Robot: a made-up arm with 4 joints.
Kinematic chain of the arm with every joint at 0, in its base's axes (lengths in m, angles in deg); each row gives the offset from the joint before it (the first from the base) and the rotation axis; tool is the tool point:
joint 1: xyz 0 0 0.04 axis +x
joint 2: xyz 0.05 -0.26 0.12 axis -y
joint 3: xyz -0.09 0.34 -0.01 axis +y
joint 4: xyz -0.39 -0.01 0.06 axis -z
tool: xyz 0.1 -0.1 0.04
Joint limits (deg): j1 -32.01..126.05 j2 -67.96..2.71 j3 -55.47..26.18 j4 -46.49..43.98
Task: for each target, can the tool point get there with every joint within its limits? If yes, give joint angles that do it. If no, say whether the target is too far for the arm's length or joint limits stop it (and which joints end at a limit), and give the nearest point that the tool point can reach.
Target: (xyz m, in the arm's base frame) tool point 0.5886 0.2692 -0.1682
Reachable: no: joint limits stop it (at a limit: joint 1, joint 2, joint 3, joint 4) | nearest point 0.1246 0.2959 0.3744 | short by 0.714 m
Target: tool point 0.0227 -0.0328 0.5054
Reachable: yes | joints 9.37 -62.56 10.62 -34.16
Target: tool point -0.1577 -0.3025 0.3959
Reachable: yes | joints 34.55 -35.86 13.06 11.00
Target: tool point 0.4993 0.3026 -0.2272
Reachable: no: joint limits stop it (at a limit: joint 1, joint 2, joint 3, joint 4) | nearest point 0.1246 0.2959 0.3744 | short by 0.709 m
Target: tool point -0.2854 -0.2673 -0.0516
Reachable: yes | joints 110.17 -31.65 -26.39 -18.17
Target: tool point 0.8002 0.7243 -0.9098
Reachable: no: too far | nearest point 0.1307 -0.3891 -0.3166 | short by 1.428 m
